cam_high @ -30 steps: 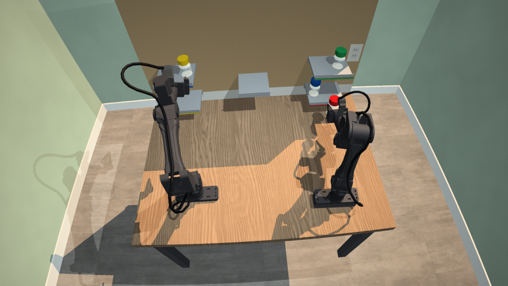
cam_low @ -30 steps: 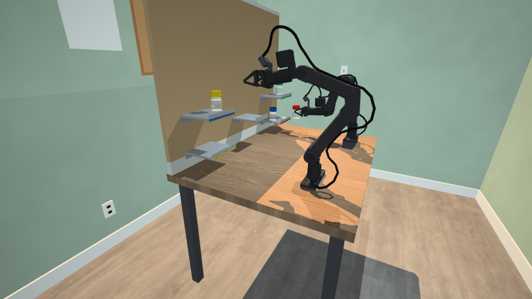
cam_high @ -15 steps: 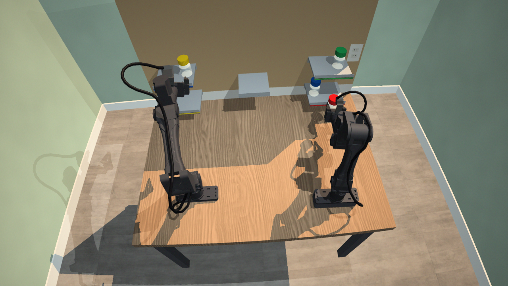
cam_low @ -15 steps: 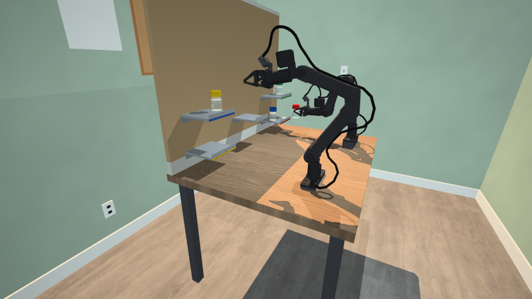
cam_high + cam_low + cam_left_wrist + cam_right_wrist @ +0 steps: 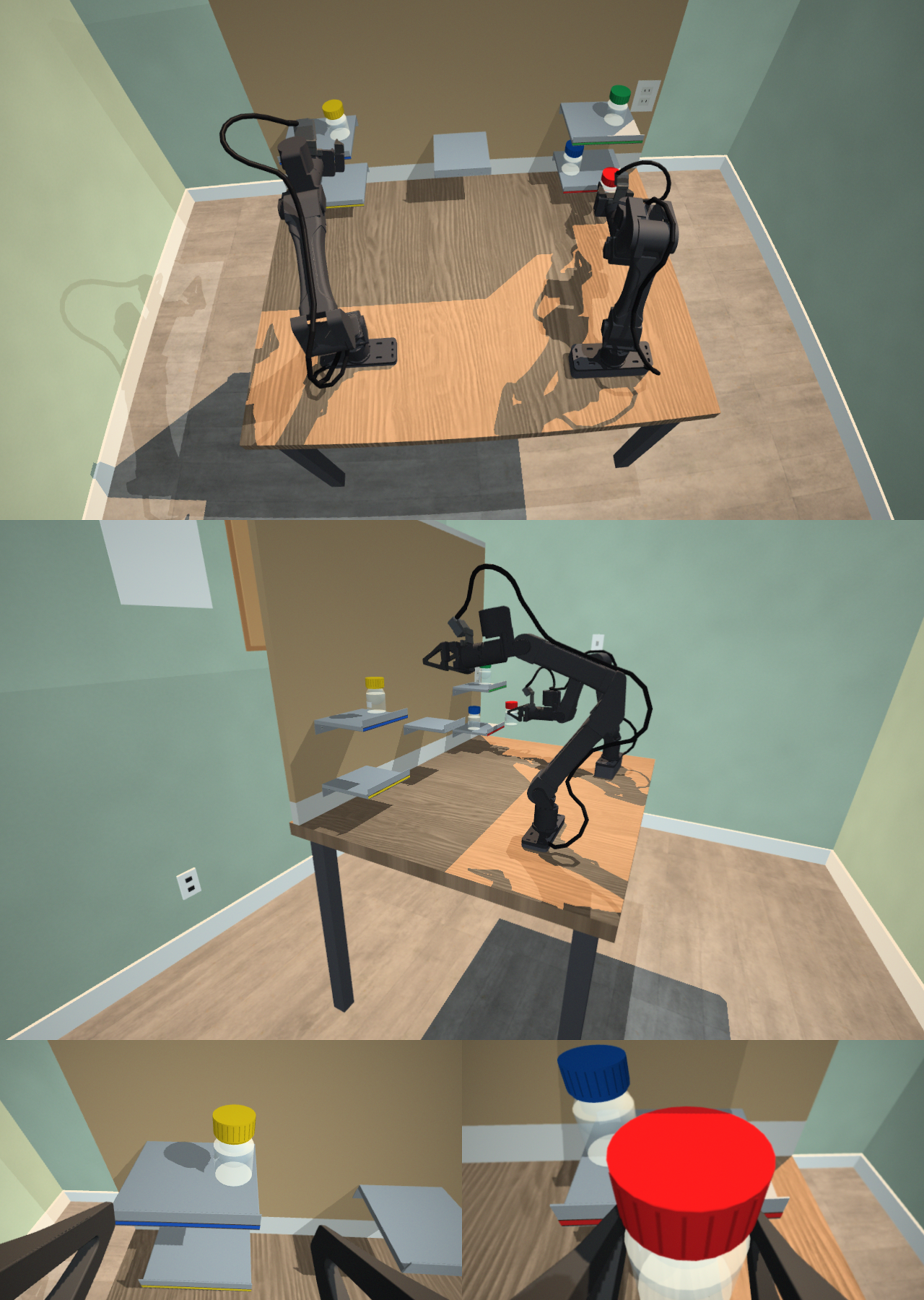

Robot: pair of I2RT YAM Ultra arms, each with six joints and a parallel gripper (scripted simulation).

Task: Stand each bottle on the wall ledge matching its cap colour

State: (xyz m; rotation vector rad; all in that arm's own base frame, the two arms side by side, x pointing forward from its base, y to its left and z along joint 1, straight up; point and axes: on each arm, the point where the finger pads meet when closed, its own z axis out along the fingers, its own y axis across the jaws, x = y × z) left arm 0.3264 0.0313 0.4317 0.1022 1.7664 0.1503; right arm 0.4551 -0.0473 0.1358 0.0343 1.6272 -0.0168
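Right now the blue-capped bottle is 140 mm ahead of my right hand, 90 mm to the left of it and 40 mm below it. The rest, counted from my right hand: wall socket (260 mm ahead, 120 mm to the right, 120 mm above); then red-capped bottle (10 mm below); then green-capped bottle (150 mm ahead, 150 mm above, 10 mm to the right).
My left hand is 21 cm short of the yellow-capped bottle, 11 cm above it and 2 cm to the right of it. Round my left hand: brown wall panel (35 cm ahead, 30 cm to the right, 1 cm above); then red-capped bottle (73 cm to the right, 28 cm below, 14 cm ahead); then blue-capped bottle (65 cm to the right, 30 cm below, 28 cm ahead).
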